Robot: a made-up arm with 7 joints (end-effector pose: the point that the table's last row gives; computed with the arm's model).
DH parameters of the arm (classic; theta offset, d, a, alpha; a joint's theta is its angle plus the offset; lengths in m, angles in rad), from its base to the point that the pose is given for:
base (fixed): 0 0 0 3.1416
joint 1: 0 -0.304 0 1.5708
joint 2: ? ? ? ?
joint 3: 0 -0.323 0 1.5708
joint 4: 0 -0.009 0 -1.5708
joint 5: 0 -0.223 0 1.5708
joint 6: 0 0 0 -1.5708
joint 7: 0 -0.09 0 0
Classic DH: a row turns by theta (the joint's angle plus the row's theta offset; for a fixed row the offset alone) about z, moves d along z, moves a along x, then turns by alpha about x.
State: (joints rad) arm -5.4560 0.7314 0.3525 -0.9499 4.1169 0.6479 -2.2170
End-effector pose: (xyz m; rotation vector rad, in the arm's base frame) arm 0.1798 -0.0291 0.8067 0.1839 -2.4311 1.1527
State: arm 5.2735 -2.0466 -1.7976 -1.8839 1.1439 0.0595 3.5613
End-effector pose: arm 0.1241 -0.3618 0.2709 -2.2727 -0.0119 1.4060
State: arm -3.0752 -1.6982 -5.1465 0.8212 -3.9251 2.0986 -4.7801
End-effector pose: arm 0.4850 0.0888 0.2236 -0.4451 -0.2242 -1.0808
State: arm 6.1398 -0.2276 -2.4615 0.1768 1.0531 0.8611 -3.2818
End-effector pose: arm -0.1670 0.0721 0.8782 1.6712 -1.7908 1.1297
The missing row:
joint 2: 0 -0.01 0 -1.5708
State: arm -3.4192 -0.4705 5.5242 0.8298 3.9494 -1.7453 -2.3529
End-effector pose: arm 0.0376 -0.0629 0.7631 0.9199 1.1074 1.1201
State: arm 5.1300 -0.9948 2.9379 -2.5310 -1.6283 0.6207 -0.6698
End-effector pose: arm 0.0283 0.0182 0.4916 1.7641 -0.2920 -1.1258
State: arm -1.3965 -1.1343 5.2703 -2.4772 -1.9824 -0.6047 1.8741
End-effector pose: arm 0.1852 -0.1512 0.2944 1.3014 -0.7927 -1.1018
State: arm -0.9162 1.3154 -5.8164 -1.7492 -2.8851 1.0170 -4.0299
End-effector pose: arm -0.0047 0.1797 0.5691 1.2373 1.4986 1.8388
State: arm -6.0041 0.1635 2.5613 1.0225 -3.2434 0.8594 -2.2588
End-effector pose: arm -0.1185 -0.0796 0.8540 0.8083 3.0173 0.0398
